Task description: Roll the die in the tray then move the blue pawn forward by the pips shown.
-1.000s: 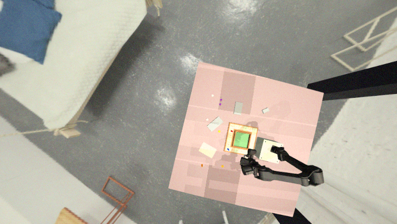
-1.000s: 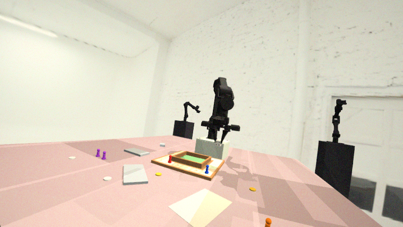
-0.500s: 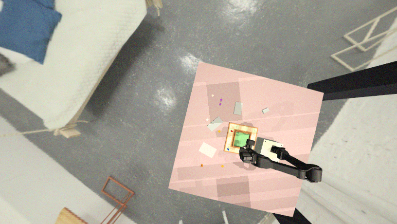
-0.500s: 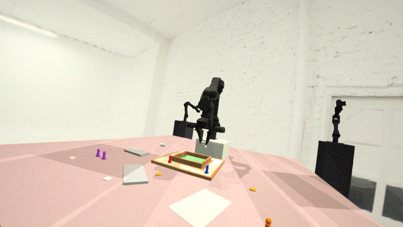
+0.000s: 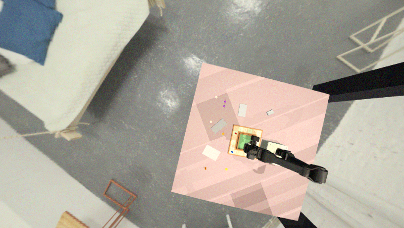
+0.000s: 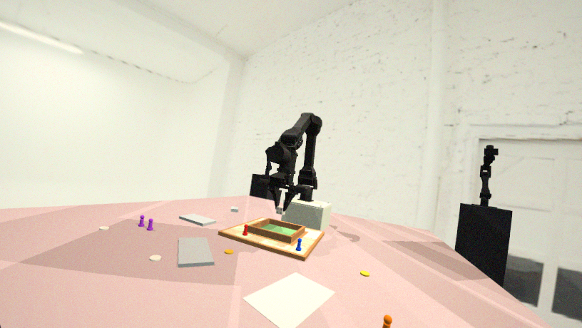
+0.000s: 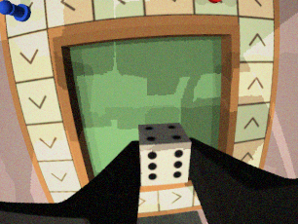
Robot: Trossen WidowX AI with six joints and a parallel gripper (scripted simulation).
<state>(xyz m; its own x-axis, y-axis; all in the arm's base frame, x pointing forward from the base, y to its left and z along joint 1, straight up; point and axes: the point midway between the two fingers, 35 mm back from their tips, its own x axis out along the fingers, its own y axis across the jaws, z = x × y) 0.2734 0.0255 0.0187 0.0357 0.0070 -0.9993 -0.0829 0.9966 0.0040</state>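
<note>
The blue pawn lies 90 mm ahead of my gripper tip, 120 mm to the left of it and 60 mm below it. Round my gripper tip: white die: right at my gripper tip; red pawn: 110 mm ahead, 50 mm to the right, 60 mm below; cream sheet: 270 mm ahead, 200 mm to the left, 90 mm below.
</note>
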